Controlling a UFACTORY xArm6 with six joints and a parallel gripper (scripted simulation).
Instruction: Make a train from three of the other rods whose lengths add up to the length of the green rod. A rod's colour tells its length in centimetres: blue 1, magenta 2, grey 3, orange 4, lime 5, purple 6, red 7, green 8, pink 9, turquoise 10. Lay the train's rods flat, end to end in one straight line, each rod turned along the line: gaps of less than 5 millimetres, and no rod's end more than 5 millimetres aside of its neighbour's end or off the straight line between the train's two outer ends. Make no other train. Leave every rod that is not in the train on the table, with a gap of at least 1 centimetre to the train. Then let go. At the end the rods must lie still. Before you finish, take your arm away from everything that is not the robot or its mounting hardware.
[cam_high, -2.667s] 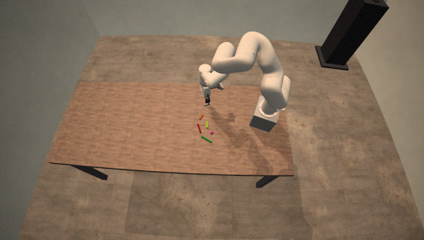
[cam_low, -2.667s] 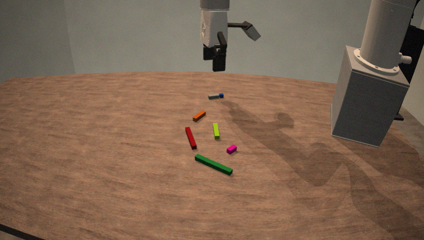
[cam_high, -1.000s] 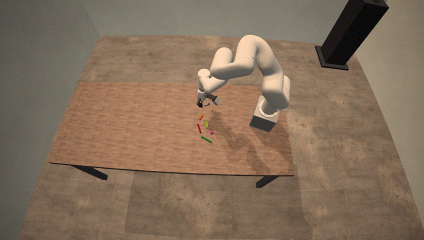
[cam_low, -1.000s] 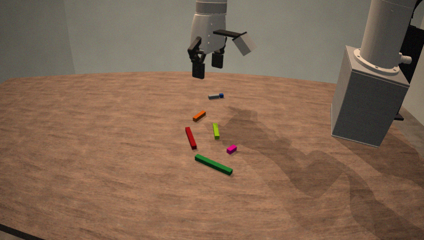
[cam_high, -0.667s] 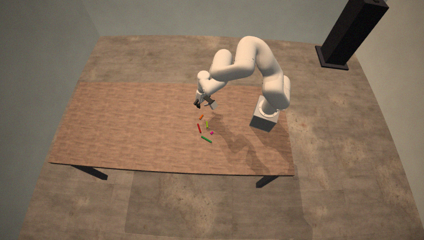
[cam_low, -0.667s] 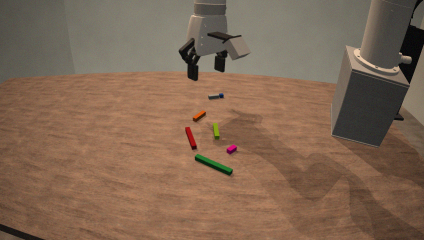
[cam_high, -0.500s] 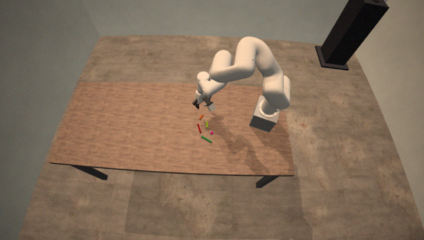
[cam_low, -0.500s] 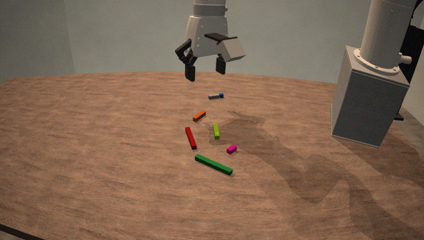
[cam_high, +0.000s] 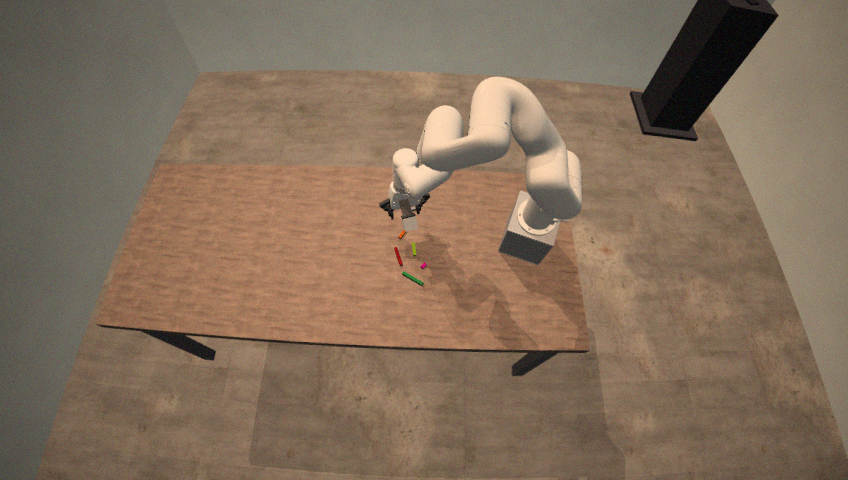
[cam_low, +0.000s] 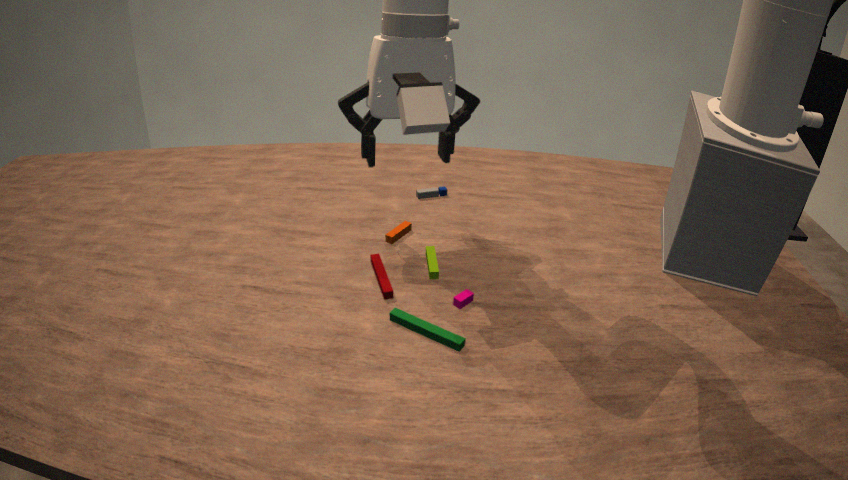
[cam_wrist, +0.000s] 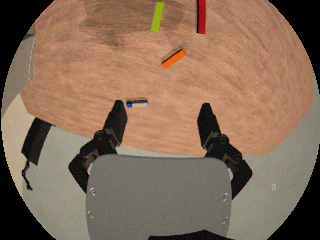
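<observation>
Now: hand 10 mm short of the orange rod, 40 mm to the right of it and 90 mm above it. Round my hand: small blue rod (40 mm behind, 80 mm to the right, 90 mm below); grey rod (20 mm behind, 70 mm to the right, 90 mm below); lime rod (40 mm behind, 90 mm to the left, 90 mm below).
</observation>
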